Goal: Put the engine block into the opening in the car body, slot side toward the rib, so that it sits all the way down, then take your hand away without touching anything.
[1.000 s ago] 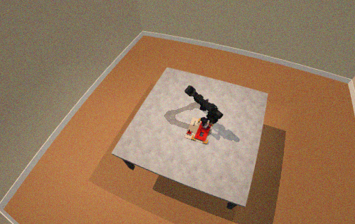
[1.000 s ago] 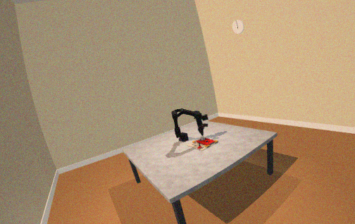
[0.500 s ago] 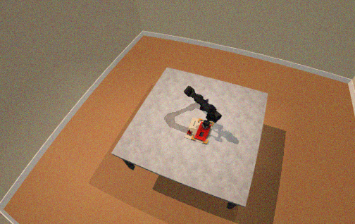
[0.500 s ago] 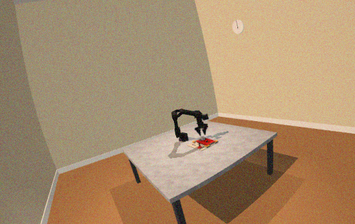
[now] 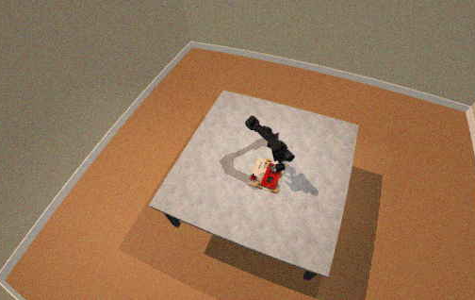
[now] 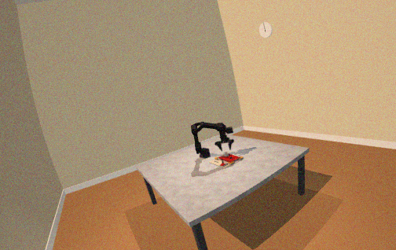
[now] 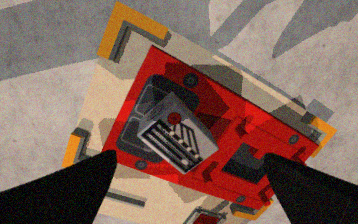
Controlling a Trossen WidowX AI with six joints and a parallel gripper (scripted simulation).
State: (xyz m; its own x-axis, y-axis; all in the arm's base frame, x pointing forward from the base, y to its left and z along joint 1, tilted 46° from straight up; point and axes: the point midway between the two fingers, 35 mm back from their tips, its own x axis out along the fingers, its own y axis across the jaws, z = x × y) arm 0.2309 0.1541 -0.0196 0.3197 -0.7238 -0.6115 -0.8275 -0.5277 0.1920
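My gripper tip is 1 cm to the left of the grey engine block and 4 cm above it. Round my gripper tip: tan base plate (5 cm ahead, 4 cm to the right, 6 cm below).
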